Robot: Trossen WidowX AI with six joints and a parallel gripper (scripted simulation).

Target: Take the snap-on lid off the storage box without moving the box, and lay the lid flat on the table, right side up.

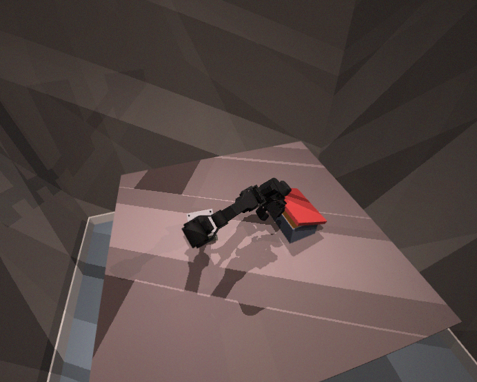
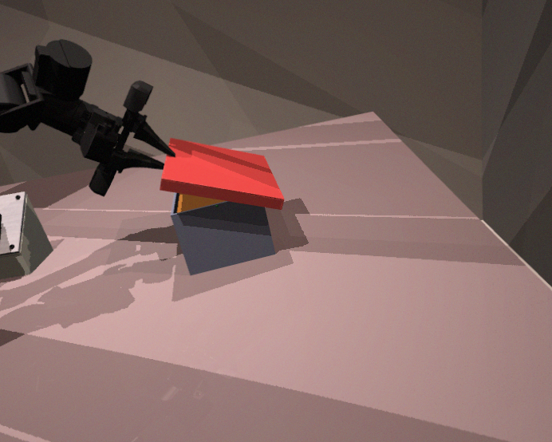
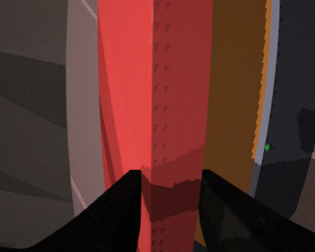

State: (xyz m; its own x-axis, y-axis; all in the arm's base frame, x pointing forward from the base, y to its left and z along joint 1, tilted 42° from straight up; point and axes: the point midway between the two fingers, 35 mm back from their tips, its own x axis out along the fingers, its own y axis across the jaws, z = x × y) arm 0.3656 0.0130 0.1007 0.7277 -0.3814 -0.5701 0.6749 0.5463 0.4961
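The red lid is 7 cm ahead of my gripper tip, 3 cm below it and 1 cm to the left of it. The rest, counted from my gripper tip: storage box (11 cm below, 6 cm ahead, 1 cm to the left).
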